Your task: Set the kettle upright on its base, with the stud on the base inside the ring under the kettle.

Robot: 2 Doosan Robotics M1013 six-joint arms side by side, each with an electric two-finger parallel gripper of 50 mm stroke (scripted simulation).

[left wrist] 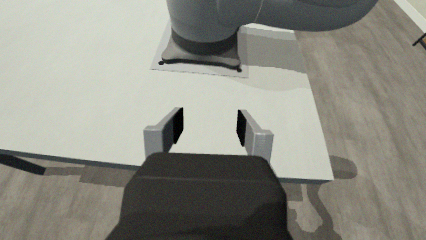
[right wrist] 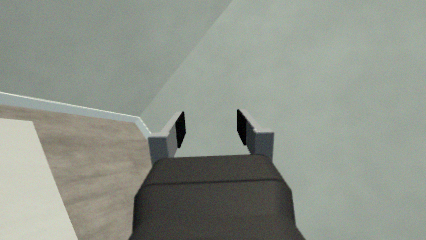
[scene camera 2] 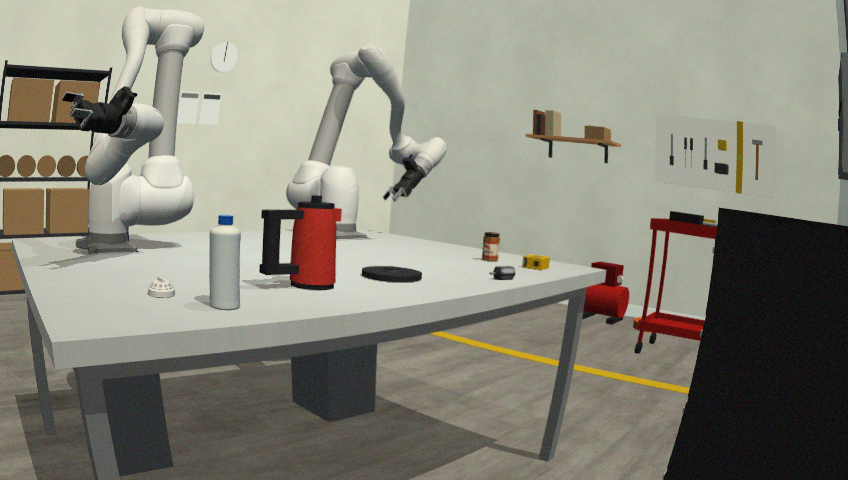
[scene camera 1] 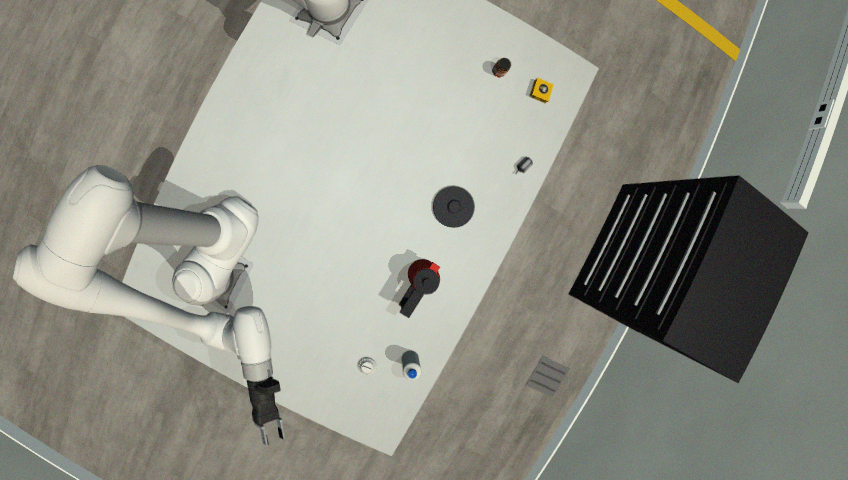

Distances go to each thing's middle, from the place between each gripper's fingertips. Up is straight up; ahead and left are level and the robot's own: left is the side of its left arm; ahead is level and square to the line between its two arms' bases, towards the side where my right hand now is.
Scene:
The white bottle [scene camera 2: 224, 260] is 35 cm ahead of my right hand [scene camera 2: 68, 103], 32 cm below it and 28 cm to the left of it. Round my right hand: round black base [scene camera 1: 453, 206]: 86 cm to the left, 39 cm below, 28 cm ahead.
Right now the round black base is 72 cm ahead of my left hand, 83 cm to the right of it and 15 cm below it.

